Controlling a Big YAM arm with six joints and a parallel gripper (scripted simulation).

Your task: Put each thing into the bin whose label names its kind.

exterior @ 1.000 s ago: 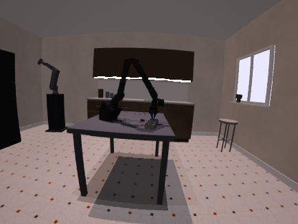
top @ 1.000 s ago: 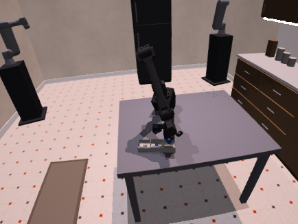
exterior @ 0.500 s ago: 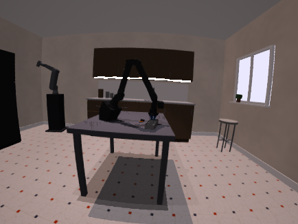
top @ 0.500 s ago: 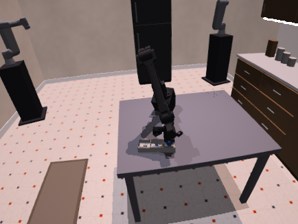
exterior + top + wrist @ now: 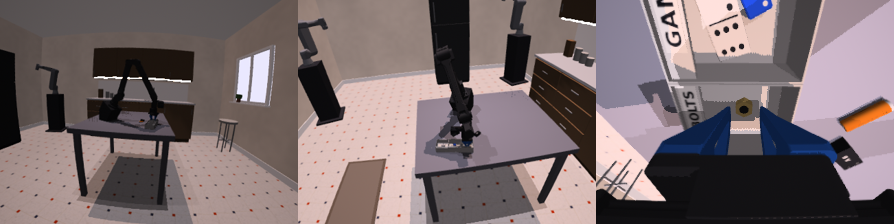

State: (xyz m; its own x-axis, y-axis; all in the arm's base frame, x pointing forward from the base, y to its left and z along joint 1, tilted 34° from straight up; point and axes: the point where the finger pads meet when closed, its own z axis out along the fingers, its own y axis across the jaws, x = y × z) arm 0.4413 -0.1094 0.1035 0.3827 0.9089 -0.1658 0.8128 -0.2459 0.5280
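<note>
The small brass nut lies 10 mm below my hand. The rest, counted from my hand: white domino (70 mm to the right, 20 mm behind, 10 mm below); then orange cylinder (110 mm behind, 70 mm to the left, 20 mm below); then blue die (70 mm to the right, 40 mm behind, 10 mm below).
</note>
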